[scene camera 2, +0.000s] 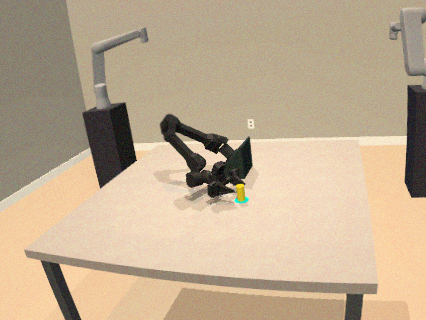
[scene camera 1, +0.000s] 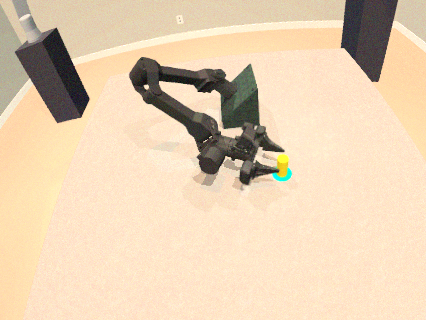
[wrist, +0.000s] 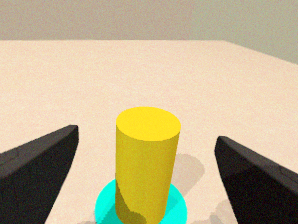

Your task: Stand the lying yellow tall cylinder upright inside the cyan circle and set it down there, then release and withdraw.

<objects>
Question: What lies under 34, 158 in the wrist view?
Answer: My gripper.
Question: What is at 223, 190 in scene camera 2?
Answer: My gripper.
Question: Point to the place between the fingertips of my gripper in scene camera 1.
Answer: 282, 160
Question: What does my gripper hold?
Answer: Nothing.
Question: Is my gripper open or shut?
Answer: Open.
</objects>
